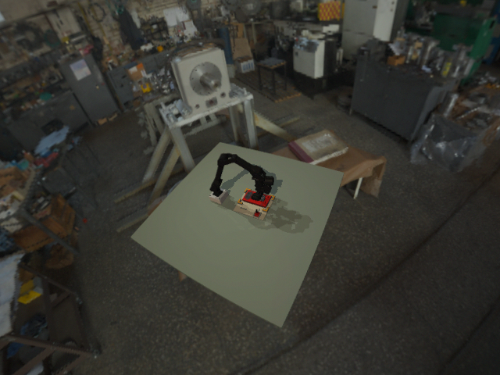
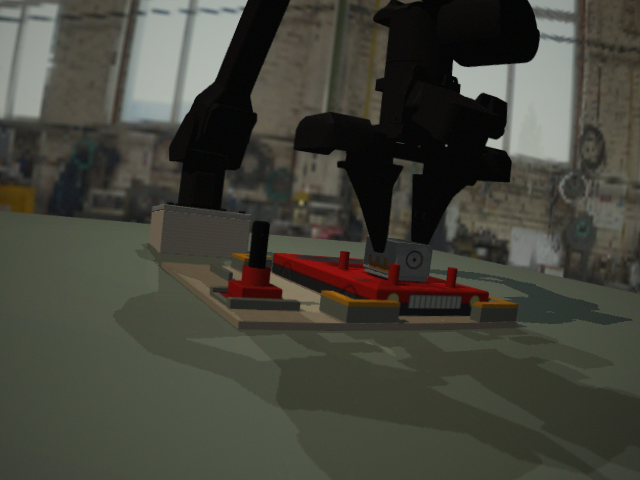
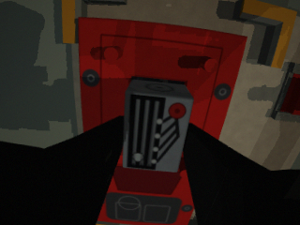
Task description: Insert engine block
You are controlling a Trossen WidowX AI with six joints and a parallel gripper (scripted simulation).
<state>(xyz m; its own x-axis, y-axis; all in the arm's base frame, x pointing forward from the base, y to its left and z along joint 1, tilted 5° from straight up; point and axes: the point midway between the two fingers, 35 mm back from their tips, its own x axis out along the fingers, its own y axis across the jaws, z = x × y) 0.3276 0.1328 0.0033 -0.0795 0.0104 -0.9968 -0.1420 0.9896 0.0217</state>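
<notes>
My gripper tip is now 1 cm above the engine block. The rest, counted from my gripper tip: black post 4 cm ahead, 13 cm to the right, 1 cm below.
</notes>
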